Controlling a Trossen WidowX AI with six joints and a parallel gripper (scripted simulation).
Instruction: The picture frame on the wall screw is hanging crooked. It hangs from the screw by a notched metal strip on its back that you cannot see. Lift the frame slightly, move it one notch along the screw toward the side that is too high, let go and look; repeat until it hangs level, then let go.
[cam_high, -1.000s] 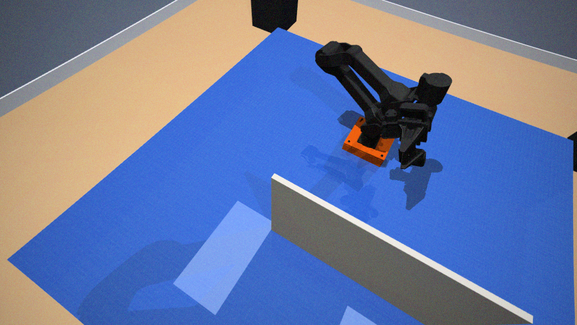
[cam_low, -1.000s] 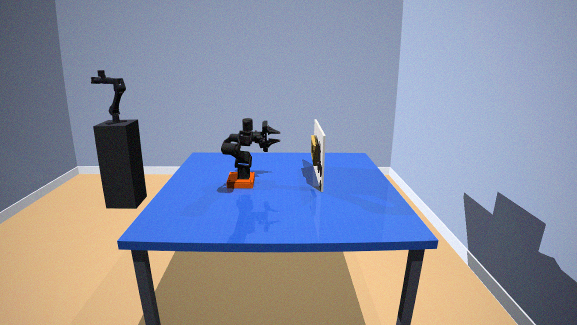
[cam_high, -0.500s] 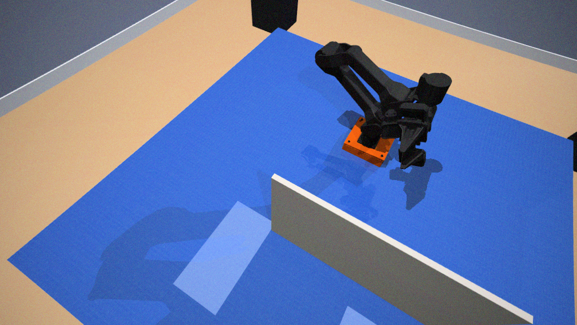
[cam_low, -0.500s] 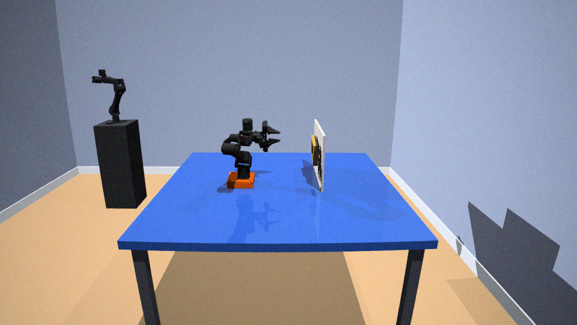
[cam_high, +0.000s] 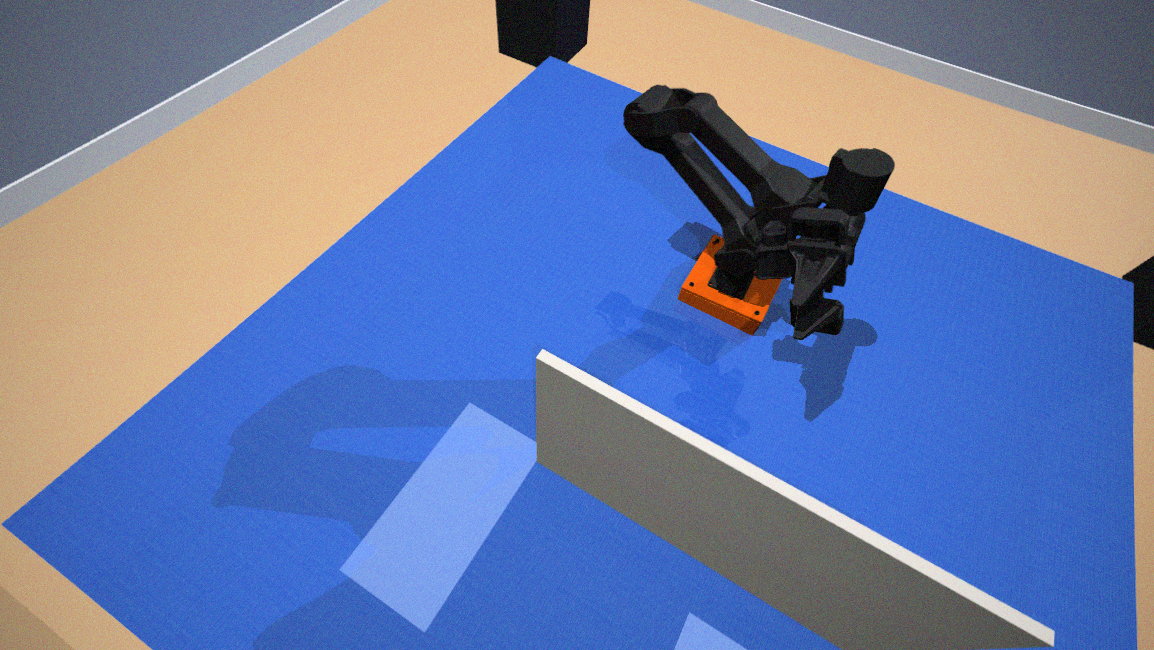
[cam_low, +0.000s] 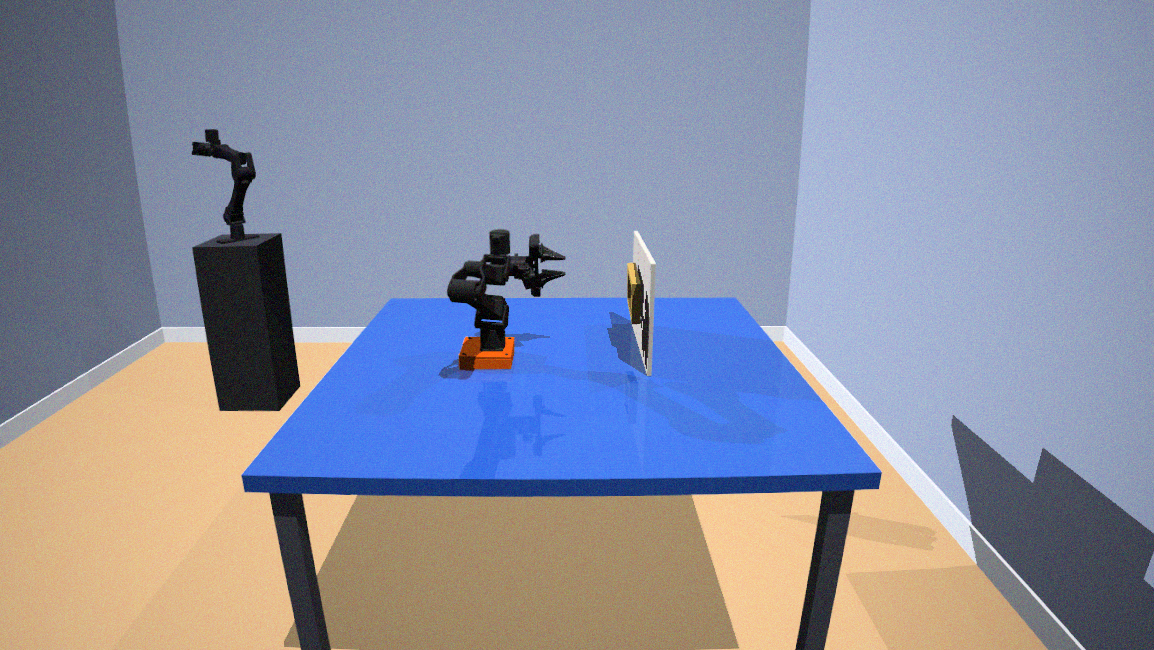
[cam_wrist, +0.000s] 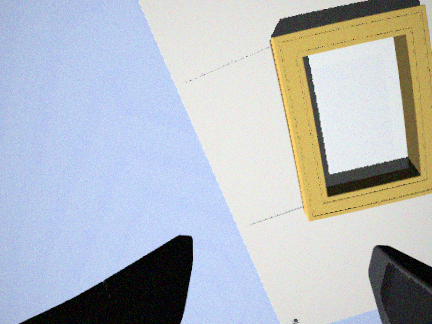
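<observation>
Right now the picture frame is 210 mm ahead of my gripper tip, 90 mm below it and 20 mm to the left of it. The rest, counted from my gripper tip: wall panel: 220 mm ahead, 100 mm below, 10 mm to the left.
</observation>
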